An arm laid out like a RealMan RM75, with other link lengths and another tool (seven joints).
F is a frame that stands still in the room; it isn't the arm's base.
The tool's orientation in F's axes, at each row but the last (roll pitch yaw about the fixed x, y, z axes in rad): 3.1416, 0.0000, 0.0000; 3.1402, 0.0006, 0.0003; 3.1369, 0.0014, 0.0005; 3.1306, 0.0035, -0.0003; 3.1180, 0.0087, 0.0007; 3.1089, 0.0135, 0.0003; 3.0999, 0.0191, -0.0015; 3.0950, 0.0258, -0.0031; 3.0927, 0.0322, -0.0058
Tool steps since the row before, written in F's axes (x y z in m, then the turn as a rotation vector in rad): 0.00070, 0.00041, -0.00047, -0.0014, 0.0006, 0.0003; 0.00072, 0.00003, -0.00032, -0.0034, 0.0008, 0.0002; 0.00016, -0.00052, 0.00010, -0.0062, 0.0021, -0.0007; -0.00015, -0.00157, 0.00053, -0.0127, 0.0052, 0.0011; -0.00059, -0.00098, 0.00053, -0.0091, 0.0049, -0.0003; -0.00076, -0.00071, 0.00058, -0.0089, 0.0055, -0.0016; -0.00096, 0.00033, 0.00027, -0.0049, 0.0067, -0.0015; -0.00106, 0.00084, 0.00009, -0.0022, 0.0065, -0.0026; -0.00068, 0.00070, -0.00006, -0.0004, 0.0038, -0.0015
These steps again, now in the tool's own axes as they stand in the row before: 0.00070, -0.00041, 0.00047, -0.0014, -0.0006, -0.0003; 0.00072, -0.00003, 0.00032, -0.0034, -0.0008, -0.0002; 0.00016, 0.00052, -0.00010, -0.0062, -0.0021, 0.0007; -0.00015, 0.00158, -0.00051, -0.0127, -0.0052, -0.0011; -0.00060, 0.00099, -0.00050, -0.0091, -0.0049, 0.0003; -0.00077, 0.00073, -0.00055, -0.0089, -0.0056, 0.0015; -0.00097, -0.00032, -0.00027, -0.0049, -0.0068, 0.0013; -0.00106, -0.00083, -0.00010, -0.0022, -0.0066, 0.0024; -0.00068, -0.00070, 0.00005, -0.0004, -0.0039, 0.0013
